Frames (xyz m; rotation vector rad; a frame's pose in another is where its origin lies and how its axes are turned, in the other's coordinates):
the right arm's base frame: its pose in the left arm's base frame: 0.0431 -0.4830 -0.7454 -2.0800 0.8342 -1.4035
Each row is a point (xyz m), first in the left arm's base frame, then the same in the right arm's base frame.
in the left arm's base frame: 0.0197 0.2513 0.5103
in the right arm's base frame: 0.2611 -1.3693 -0.4163
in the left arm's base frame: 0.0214 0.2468 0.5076
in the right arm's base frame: 0.2631 -1.3647 -0.4140
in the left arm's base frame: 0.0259 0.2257 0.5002
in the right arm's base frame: 0.2749 -1.3460 -0.4085
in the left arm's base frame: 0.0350 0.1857 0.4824
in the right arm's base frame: 0.2949 -1.3080 -0.3962
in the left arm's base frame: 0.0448 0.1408 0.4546
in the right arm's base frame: 0.3124 -1.2598 -0.3800
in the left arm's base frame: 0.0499 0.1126 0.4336
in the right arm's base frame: 0.3208 -1.2269 -0.3696
